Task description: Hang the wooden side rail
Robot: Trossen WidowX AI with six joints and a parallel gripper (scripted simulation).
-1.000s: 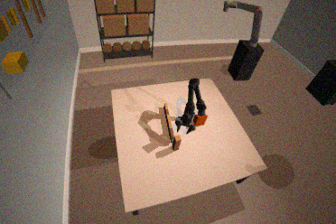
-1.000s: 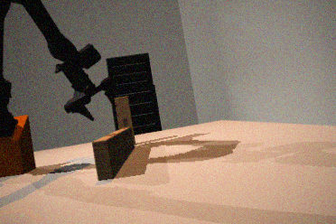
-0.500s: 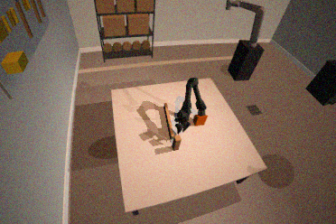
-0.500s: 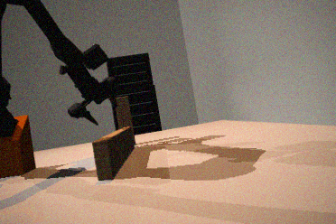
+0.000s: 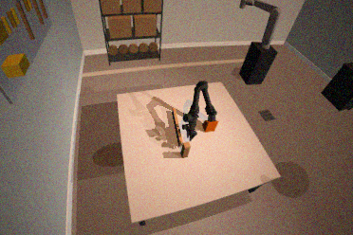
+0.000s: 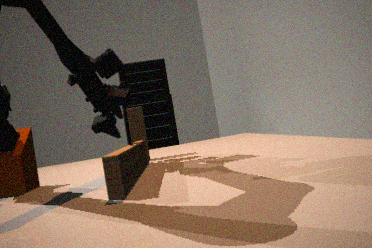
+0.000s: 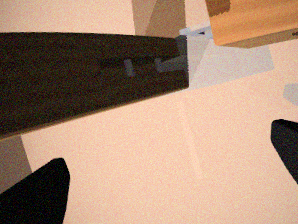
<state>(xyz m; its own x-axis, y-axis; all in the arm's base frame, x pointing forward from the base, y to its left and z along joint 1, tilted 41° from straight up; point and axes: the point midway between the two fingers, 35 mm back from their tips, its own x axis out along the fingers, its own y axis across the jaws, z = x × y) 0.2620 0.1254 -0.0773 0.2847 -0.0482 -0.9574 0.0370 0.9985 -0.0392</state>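
Now: the wooden headboard post 80 mm to the left of my gripper tip, 40 mm below it and 40 mm ahead of it.
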